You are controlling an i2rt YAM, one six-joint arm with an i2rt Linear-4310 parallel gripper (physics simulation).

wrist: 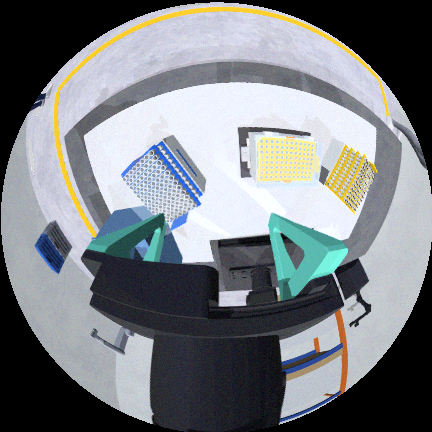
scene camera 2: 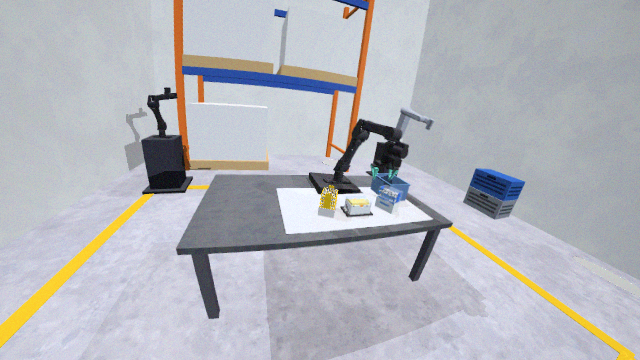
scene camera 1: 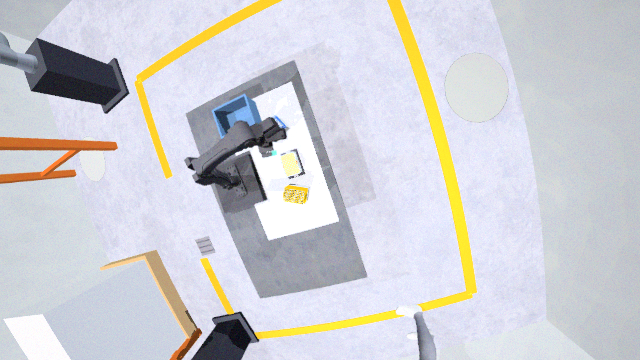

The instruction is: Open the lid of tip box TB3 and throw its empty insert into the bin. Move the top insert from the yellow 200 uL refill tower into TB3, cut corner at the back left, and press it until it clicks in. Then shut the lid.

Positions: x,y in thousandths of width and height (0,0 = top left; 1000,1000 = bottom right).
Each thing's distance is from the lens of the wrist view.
clear lid (wrist: 652,374): 0.24 m
blue bin (wrist: 279,506): 0.38 m
The marked spots on the clear lid and the blue bin are 0.36 m apart.
